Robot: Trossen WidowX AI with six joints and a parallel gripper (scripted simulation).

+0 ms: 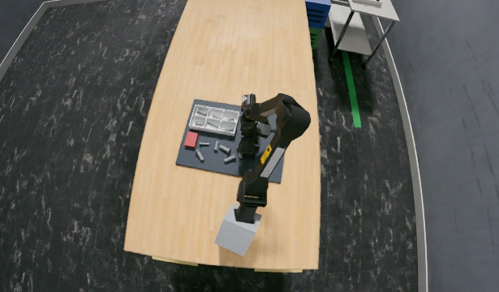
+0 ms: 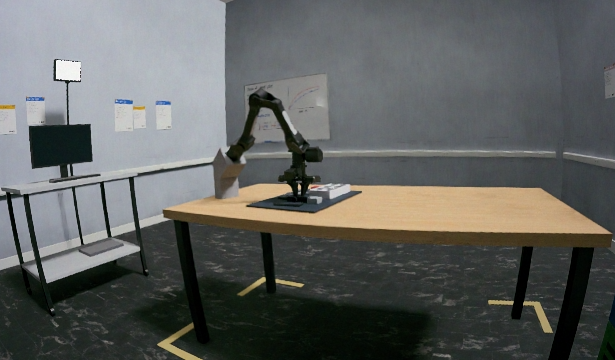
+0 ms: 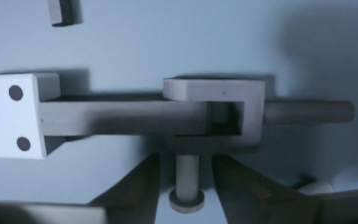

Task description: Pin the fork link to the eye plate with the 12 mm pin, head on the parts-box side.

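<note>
Now: the eye plate 30 mm to the right of my hand and 30 mm below it. Round my hand: long dark bar (110 mm to the right, 40 mm below); then pin (50 mm to the left, 50 mm behind, 30 mm below); then dark mat (70 mm to the left, 50 mm below, 20 mm ahead).
</note>
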